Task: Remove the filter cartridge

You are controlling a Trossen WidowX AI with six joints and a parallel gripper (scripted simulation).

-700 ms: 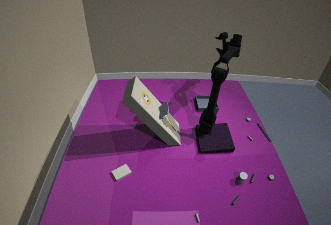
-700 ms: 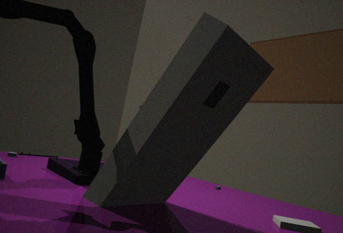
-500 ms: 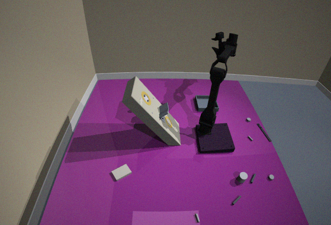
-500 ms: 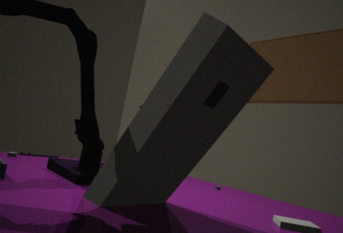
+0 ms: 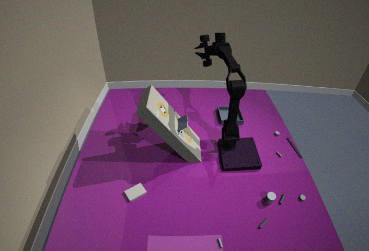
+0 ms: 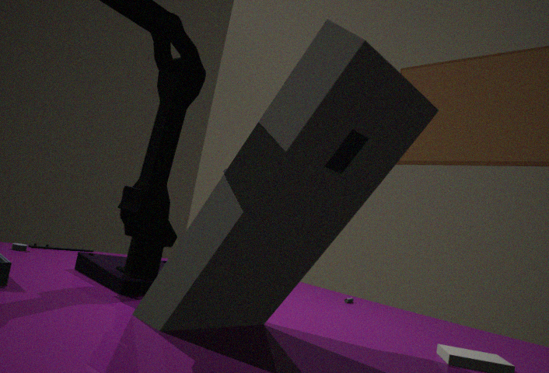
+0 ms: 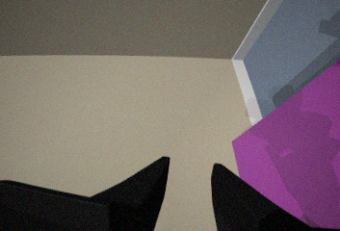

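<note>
Now: gripper tip 44 cm to the right of the round grey filter cartridge, 17 cm short of it and 13 cm above it. From my gripper tip the other things lie so: grey tray: 39 cm below, 25 cm behind, 14 cm to the left; beige service panel: 44 cm to the left, 21 cm below, 12 cm ahead; white block: 72 cm to the left, 39 cm below, 28 cm ahead.
</note>
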